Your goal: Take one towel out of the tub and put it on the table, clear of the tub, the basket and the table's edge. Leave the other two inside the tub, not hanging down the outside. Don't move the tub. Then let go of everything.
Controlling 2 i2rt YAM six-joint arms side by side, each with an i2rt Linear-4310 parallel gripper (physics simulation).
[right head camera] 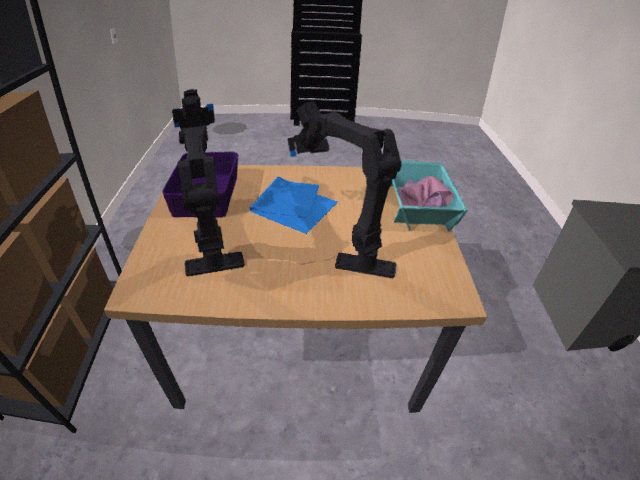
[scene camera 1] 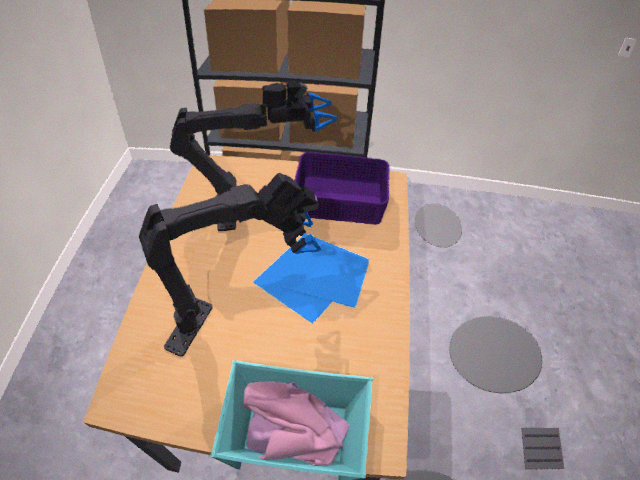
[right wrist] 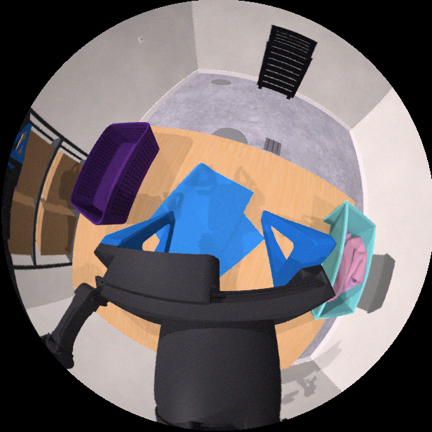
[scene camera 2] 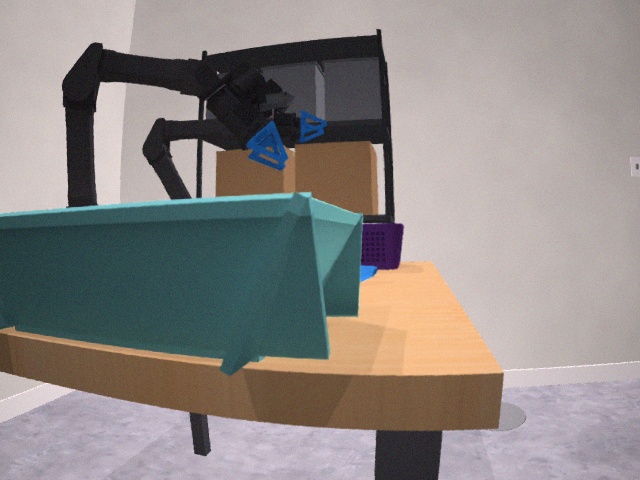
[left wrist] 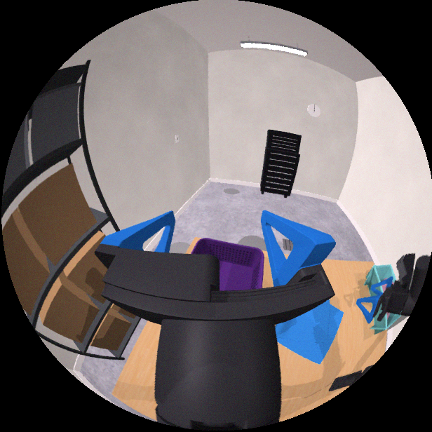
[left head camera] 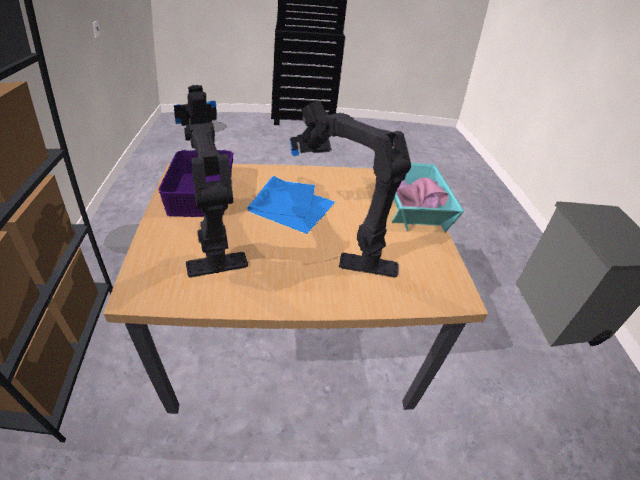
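A blue towel (left head camera: 289,204) (right head camera: 292,204) (scene camera 1: 315,273) (right wrist: 210,210) lies loosely folded and nearly flat on the table, apart from the tub, the basket and the table's edges. The teal tub (left head camera: 431,214) (right head camera: 434,215) (scene camera 2: 155,279) holds a crumpled pink towel (left head camera: 422,192) (scene camera 1: 294,418) and a lilac one (scene camera 1: 258,434) partly under it; neither hangs over the rim. My right gripper (scene camera 1: 315,237) (right wrist: 217,215) is open and empty, raised above the blue towel. My left gripper (scene camera 1: 333,110) (left wrist: 217,215) is open and empty, high near the basket.
The purple basket (left head camera: 180,204) (scene camera 1: 356,209) (scene camera 2: 382,245) stands at the table's far left in the head views, with no towel visible in it. The tub stands at the table's right edge there. A shelf rack with brown boxes (scene camera 1: 245,38) stands beyond the basket.
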